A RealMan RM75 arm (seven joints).
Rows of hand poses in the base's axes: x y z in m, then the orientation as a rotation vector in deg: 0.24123 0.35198 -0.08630 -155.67 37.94 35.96; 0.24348 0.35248 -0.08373 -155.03 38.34 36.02; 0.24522 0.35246 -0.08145 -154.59 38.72 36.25; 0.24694 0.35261 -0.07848 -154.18 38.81 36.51; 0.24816 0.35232 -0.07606 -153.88 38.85 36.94; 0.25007 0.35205 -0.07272 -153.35 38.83 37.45; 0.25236 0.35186 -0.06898 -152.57 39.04 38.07; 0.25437 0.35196 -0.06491 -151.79 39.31 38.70; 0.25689 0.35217 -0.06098 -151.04 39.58 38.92; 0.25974 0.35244 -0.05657 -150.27 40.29 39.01; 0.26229 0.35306 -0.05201 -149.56 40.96 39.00; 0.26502 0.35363 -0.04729 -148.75 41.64 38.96; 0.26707 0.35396 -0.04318 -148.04 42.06 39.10; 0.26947 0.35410 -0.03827 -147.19 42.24 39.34; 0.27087 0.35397 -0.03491 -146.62 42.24 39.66; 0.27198 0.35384 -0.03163 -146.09 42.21 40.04; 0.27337 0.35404 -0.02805 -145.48 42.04 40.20; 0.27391 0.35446 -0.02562 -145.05 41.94 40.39; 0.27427 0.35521 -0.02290 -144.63 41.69 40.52; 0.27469 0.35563 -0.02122 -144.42 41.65 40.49
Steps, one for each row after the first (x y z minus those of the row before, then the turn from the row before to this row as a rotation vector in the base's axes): 0.00225 0.00050 0.00257 0.44 0.07 -0.46; 0.00174 -0.00002 0.00228 0.26 0.20 -0.35; 0.00172 0.00015 0.00297 0.33 0.17 -0.16; 0.00122 -0.00029 0.00242 0.25 0.29 -0.07; 0.00191 -0.00027 0.00334 0.47 0.33 -0.10; 0.00229 -0.00019 0.00374 0.61 0.43 -0.31; 0.00201 0.00010 0.00407 0.58 0.46 -0.35; 0.00252 0.00021 0.00393 0.57 0.17 -0.40; 0.00285 0.00027 0.00441 0.42 0.16 -0.70; 0.00255 0.00062 0.00456 0.38 0.08 -0.67; 0.00273 0.00057 0.00472 0.46 0.06 -0.72; 0.00205 0.00033 0.00411 0.47 0.15 -0.50; 0.00240 0.00014 0.00491 0.68 0.17 -0.39; 0.00140 -0.00013 0.00336 0.50 0.20 -0.16; 0.00111 -0.00013 0.00328 0.47 0.24 -0.12; 0.00139 0.00020 0.00358 0.60 0.06 -0.11; 0.00054 0.00042 0.00243 0.42 0.10 -0.07; 0.00036 0.00075 0.00272 0.47 0.03 0.01; 0.00042 0.00042 0.00168 0.20 -0.04 -0.07
